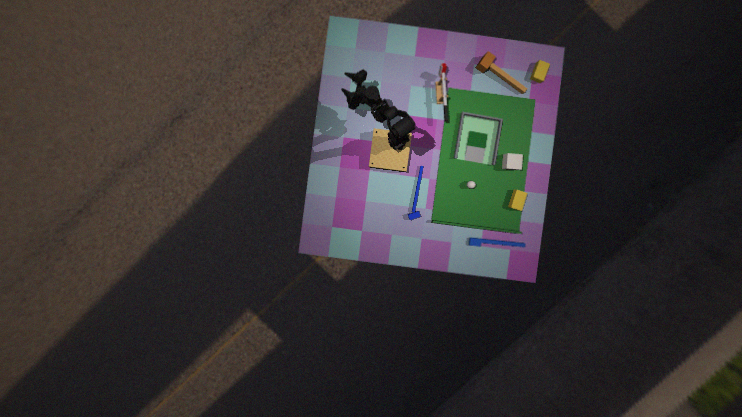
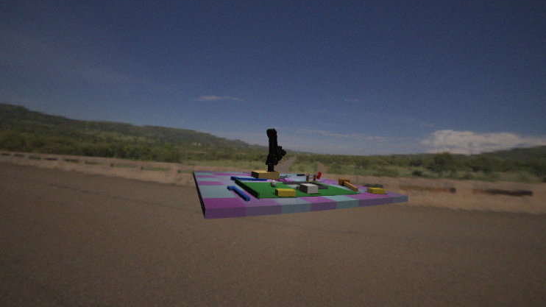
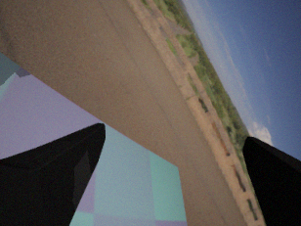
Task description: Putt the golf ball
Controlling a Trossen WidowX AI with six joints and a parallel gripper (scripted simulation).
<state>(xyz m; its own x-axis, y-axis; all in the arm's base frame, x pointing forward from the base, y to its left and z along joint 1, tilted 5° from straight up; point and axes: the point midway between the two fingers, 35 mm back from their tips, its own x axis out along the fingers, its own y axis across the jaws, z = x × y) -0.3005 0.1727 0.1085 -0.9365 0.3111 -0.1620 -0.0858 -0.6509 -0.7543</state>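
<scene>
My gripper tip is now 48 cm short of the tan rack, 16 cm to the right of it and 15 cm above it. Also, from my gripper tip: white golf ball (77 cm ahead, 27 cm to the right, 15 cm below); then white block (95 cm ahead, 9 cm to the right, 15 cm below); then green mat (81 cm ahead, 12 cm to the right, 18 cm below).
</scene>
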